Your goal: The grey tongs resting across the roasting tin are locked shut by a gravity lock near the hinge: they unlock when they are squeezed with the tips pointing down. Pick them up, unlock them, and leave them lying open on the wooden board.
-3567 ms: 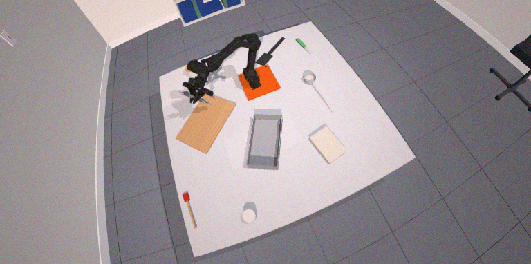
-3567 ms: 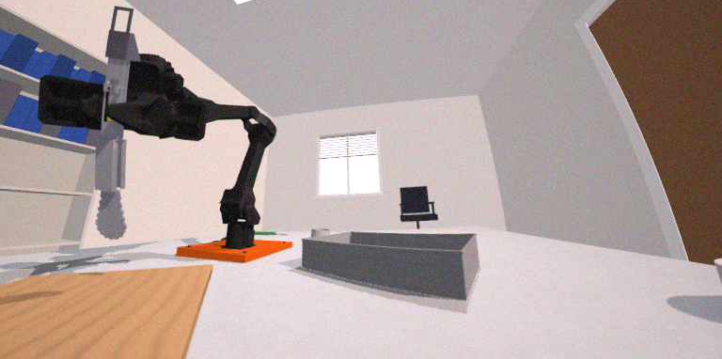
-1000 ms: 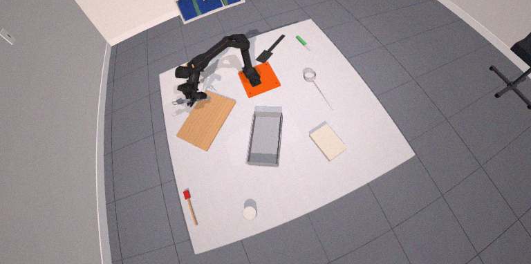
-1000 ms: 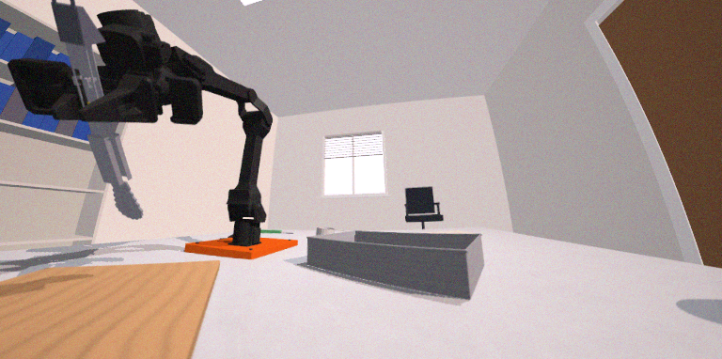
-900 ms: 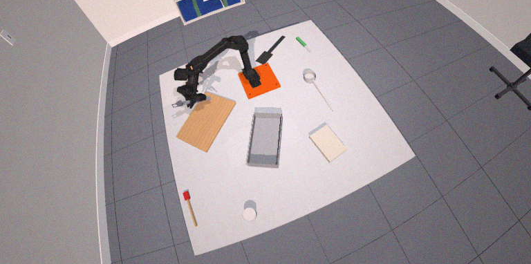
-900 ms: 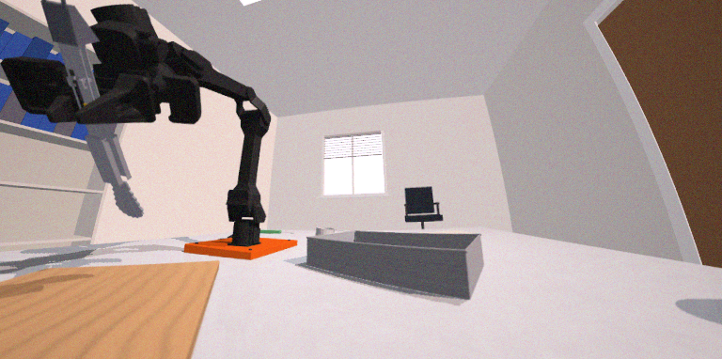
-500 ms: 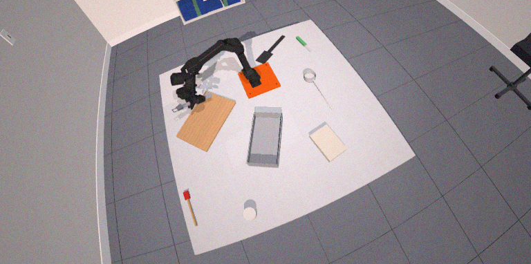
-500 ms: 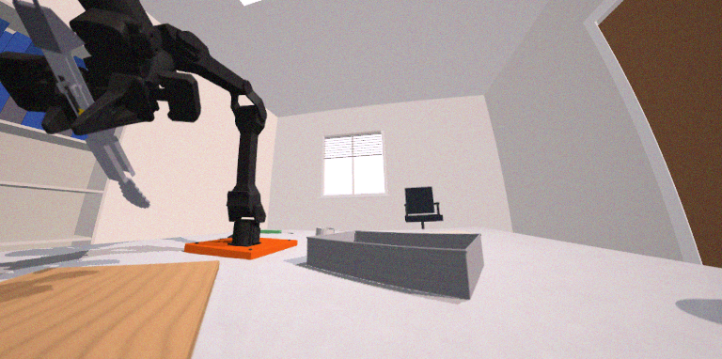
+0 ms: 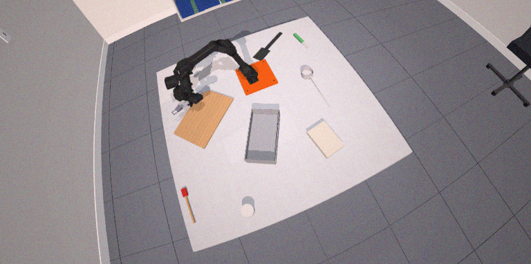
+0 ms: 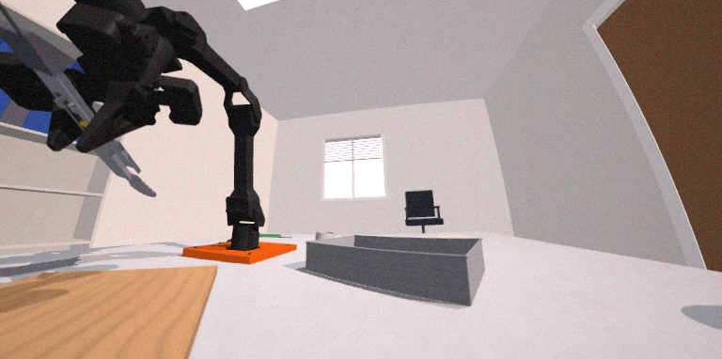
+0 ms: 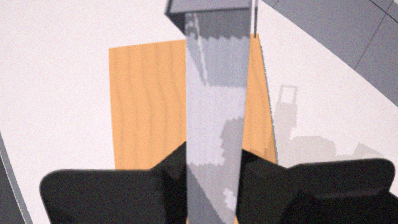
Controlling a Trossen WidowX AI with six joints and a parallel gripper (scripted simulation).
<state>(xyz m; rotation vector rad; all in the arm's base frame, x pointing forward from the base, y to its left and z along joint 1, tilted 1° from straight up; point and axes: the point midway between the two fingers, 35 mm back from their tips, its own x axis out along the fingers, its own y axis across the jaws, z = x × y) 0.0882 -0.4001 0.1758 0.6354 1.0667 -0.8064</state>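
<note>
Right now the wooden board is 150 mm below my gripper tip, 30 mm to the left of it and 10 mm behind it. The rest, counted from my gripper tip: tan jar 460 mm behind, 130 mm below, 60 mm to the left; spatula 630 mm to the left, 330 mm behind, 160 mm below; grey roasting tin 300 mm to the left, 290 mm ahead, 130 mm below.
</note>
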